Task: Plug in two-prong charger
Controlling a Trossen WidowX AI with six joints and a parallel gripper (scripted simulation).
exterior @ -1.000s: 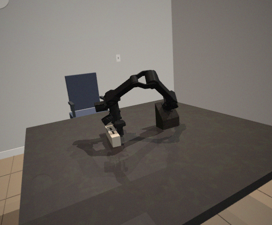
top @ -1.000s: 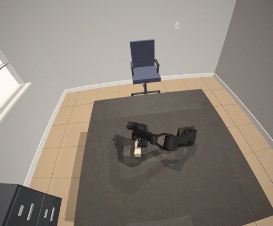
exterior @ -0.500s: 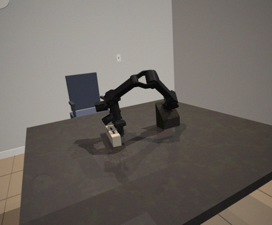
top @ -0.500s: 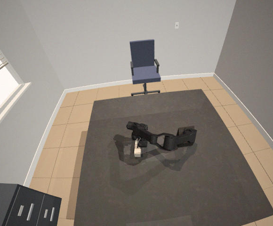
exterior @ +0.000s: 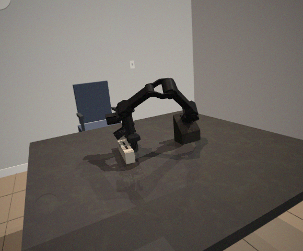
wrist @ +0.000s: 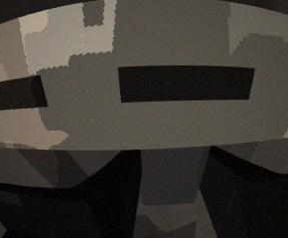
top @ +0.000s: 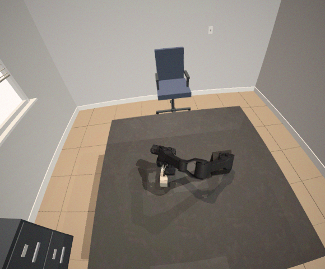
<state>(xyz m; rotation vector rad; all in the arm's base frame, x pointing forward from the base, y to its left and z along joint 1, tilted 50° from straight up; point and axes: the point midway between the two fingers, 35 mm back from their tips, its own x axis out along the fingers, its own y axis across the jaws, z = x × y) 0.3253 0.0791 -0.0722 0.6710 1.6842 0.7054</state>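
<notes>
The two-prong charger is 2 cm ahead of my gripper tip and 1 cm above it.
</notes>
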